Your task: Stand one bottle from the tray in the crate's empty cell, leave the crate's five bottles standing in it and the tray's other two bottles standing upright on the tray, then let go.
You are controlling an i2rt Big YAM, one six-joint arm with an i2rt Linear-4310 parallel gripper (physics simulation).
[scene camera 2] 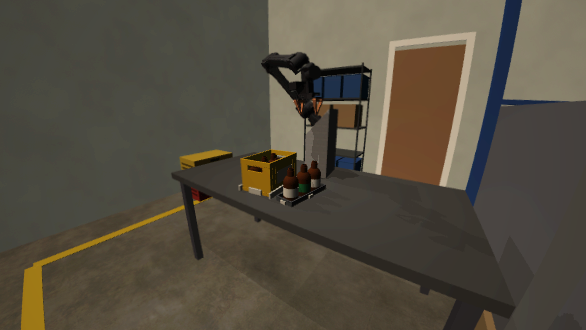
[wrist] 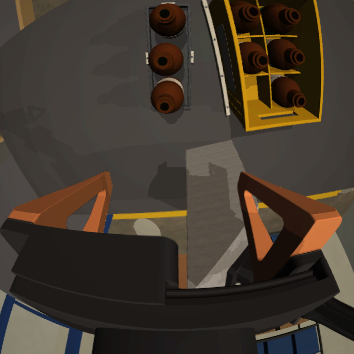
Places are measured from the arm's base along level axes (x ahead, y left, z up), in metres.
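Pixels of known places: gripper, fingertip midpoint: (scene camera 2: pixel 308 114) (wrist: pixel 174 178); arm's base at its link origin: (scene camera 2: pixel 319 125) (wrist: pixel 240 261).
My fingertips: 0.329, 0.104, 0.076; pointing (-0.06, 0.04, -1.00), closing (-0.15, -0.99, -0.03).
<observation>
Ahead of a thing's pixels: the offset from my fingertips to its middle, as dx, dy, dz. "spot": to the spot under its first point. Level surfaces: height alone.
My gripper (scene camera 2: pixel 308 114) (wrist: pixel 174 178) is open and empty, high above the table on the grey column's side of the tray. Three brown bottles stand upright in a row on the dark tray {+0.071, +0.016, -0.385} (scene camera 2: pixel 301 199) (wrist: pixel 189 82): one white-labelled bottle {+0.155, +0.002, -0.315} (scene camera 2: pixel 290 186) (wrist: pixel 167 19) at the end away from the column, a green-labelled bottle {+0.068, +0.019, -0.315} (scene camera 2: pixel 303 180) (wrist: pixel 166 59) in the middle, and another white-labelled bottle {-0.018, +0.031, -0.315} (scene camera 2: pixel 314 175) (wrist: pixel 167 96) nearest the column. The yellow crate {+0.067, -0.200, -0.310} (scene camera 2: pixel 254 181) (wrist: pixel 254 121) holds five brown bottles. Its empty cell {spot: -0.041, -0.192, -0.389} (wrist: pixel 251 91) is at the column-side end, on the tray's side.
A white rail {+0.057, -0.101, -0.382} (wrist: pixel 218 62) lies between tray and crate. The grey column (scene camera 2: pixel 319 145) (wrist: pixel 210 200) rises at the back edge of the dark table {dz -0.397} (scene camera 2: pixel 390 210) (wrist: pixel 115 165). A shelf rack (scene camera 2: pixel 346 70) and a yellow-topped cabinet (scene camera 2: pixel 207 156) stand beyond the table.
</observation>
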